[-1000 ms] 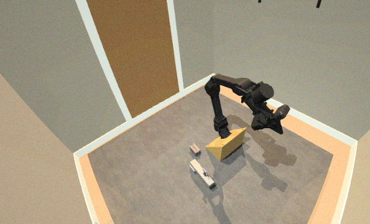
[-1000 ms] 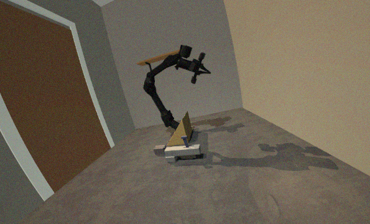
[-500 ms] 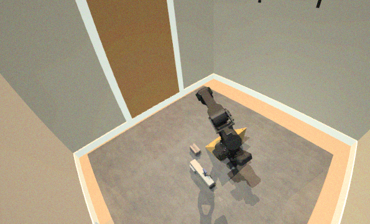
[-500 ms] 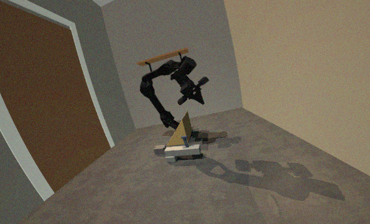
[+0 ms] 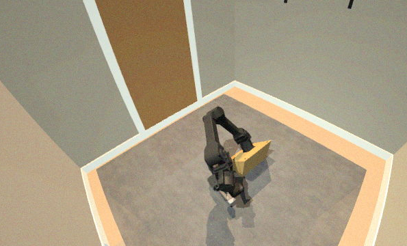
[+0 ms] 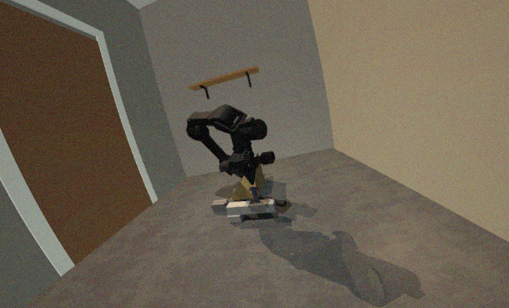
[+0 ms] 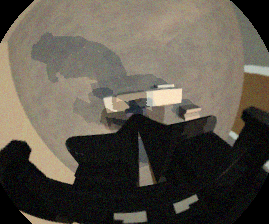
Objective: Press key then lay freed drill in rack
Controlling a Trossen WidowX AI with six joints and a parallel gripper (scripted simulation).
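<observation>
Right now the blue piece is 40 mm below my gripper tip. The rest, counted from my gripper tip: drill (60 mm to the right, 90 mm below); then fixture (40 mm to the right, 100 mm below).
</observation>
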